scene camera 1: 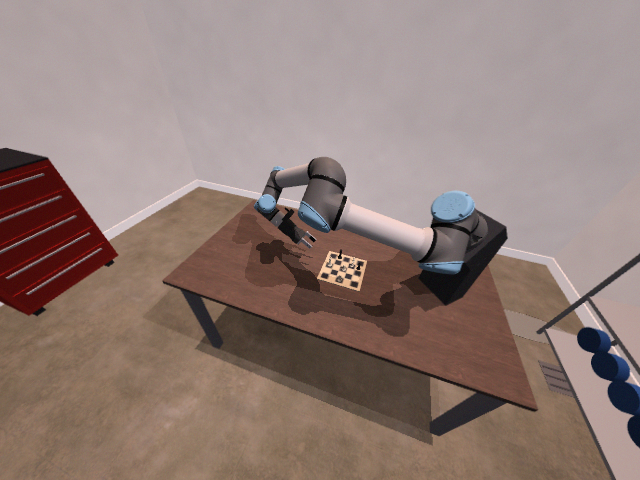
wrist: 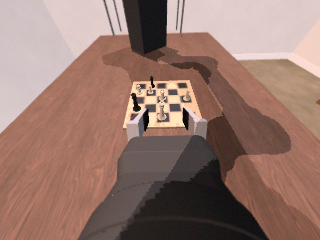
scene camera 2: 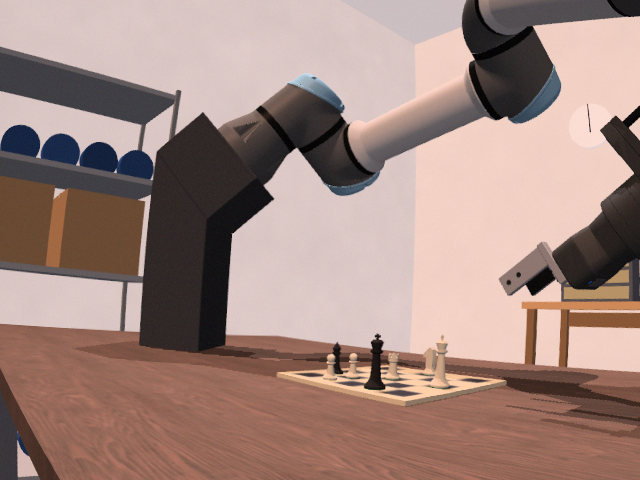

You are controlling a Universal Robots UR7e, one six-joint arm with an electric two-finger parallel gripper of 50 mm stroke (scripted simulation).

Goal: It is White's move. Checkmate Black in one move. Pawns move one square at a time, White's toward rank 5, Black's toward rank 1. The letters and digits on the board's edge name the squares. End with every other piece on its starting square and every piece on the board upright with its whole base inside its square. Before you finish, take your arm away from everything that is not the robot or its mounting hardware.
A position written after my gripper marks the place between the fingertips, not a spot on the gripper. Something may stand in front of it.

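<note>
I can see a chessboard [scene camera 2: 412, 388], and scene camera 1 gives me the same chessboard [scene camera 1: 351, 278], as does the wrist view, with the chessboard [wrist: 174, 90] in its frame. My own gripper [scene camera 2: 517, 287] is visible to me too, and from the wrist I see the gripper [wrist: 165, 114] once more.
</note>
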